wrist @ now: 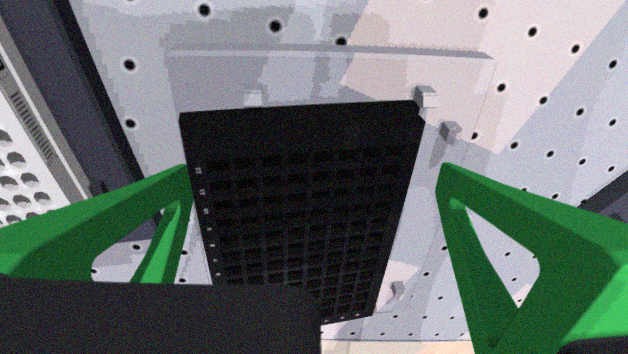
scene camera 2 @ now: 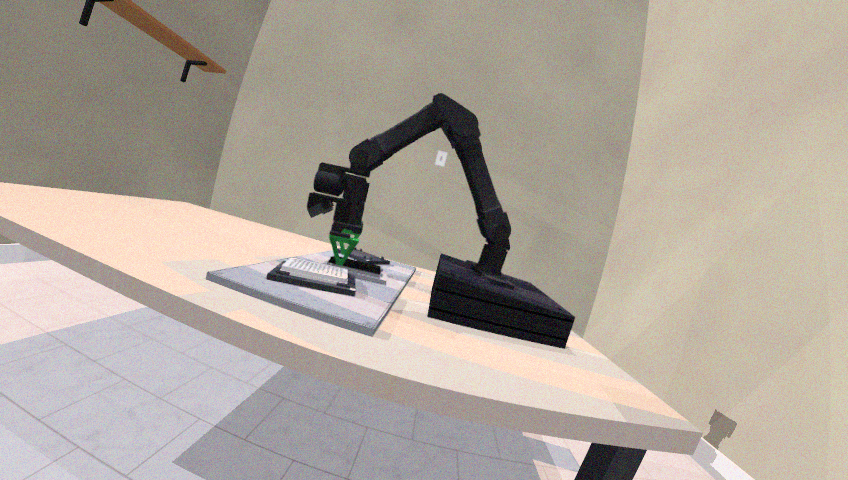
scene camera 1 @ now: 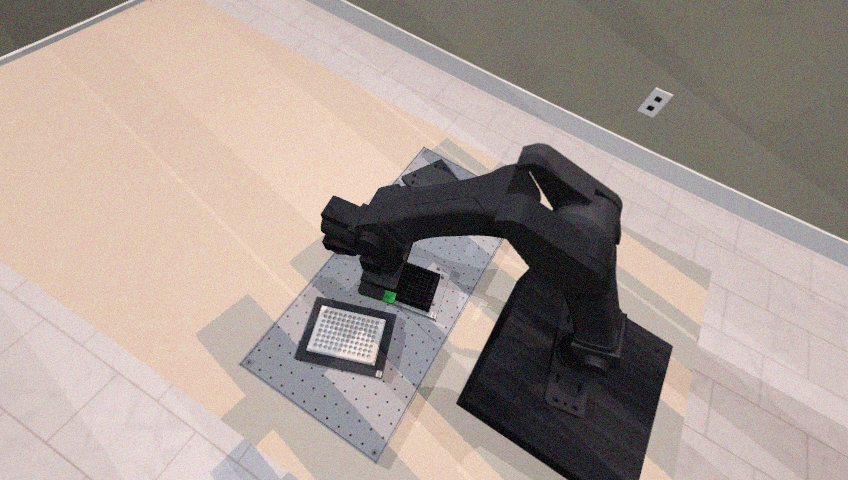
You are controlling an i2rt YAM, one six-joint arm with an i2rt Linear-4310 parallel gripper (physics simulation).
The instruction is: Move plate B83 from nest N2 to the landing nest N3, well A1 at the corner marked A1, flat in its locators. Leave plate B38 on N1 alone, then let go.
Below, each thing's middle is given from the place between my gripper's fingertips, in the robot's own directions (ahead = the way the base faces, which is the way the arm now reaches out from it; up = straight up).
Labels:
My hand is 40 mm past the black well plate [scene camera 1: 416, 287]. From my hand the other things lie so: plate nest [scene camera 1: 444, 271] 40 mm behind, 20 mm below, 10 mm to the right; then white well plate [scene camera 1: 338, 333] 140 mm to the left, 30 mm ahead, 10 mm below.

